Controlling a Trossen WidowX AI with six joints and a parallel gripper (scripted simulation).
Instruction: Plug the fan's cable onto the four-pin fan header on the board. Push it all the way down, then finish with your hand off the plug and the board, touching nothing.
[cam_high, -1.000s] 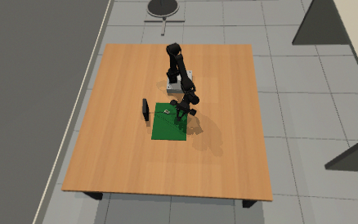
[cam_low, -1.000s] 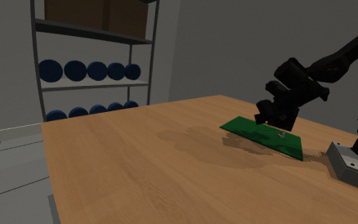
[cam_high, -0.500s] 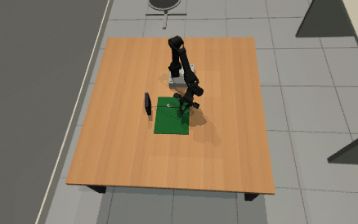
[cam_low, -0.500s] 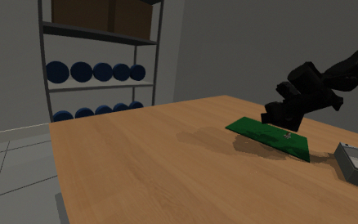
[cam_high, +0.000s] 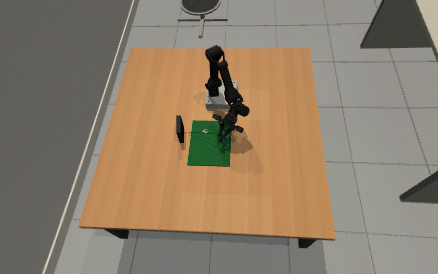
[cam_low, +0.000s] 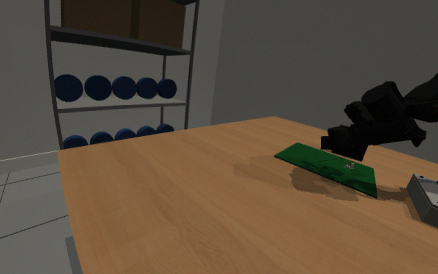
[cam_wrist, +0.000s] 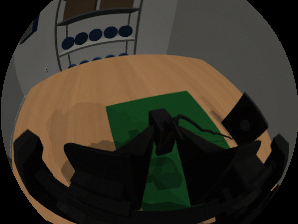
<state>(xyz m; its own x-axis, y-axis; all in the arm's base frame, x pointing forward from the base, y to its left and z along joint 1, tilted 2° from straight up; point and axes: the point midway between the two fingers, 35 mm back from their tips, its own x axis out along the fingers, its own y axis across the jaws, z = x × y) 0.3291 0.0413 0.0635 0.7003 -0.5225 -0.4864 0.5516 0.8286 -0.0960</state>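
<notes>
Right now my gripper tip is 2 cm past the green board, 7 cm to the left of it and 11 cm above it. Round my gripper tip: dark plug (1 cm below); then black fan (9 cm behind, 23 cm to the right, 3 cm below).
</notes>
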